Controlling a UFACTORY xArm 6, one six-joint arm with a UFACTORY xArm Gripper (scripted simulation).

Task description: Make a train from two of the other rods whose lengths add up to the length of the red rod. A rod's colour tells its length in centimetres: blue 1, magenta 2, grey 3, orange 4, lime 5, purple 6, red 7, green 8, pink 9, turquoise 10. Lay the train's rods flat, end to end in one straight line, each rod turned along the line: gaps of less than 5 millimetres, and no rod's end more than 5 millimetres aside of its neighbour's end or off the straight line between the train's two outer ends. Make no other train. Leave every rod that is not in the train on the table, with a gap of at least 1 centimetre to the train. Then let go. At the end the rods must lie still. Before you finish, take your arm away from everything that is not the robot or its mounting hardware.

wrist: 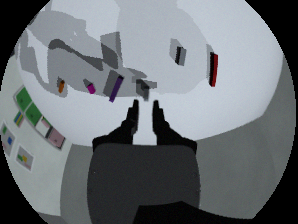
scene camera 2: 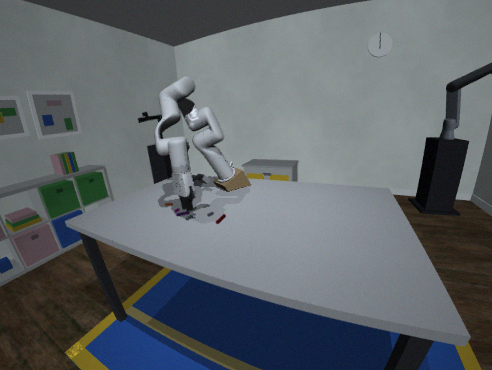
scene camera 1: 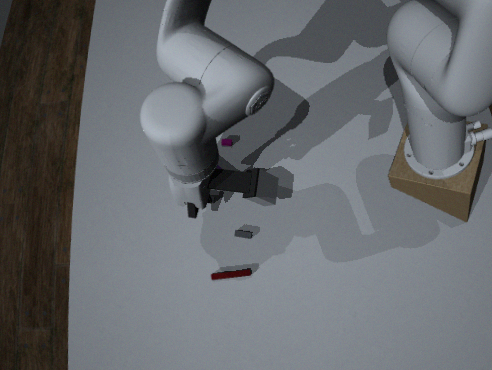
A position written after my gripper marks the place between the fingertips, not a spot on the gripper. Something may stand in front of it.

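Scene camera 1 shows my gripper [scene camera 1: 205,192]. The wrist view also shows the gripper [wrist: 145,106].
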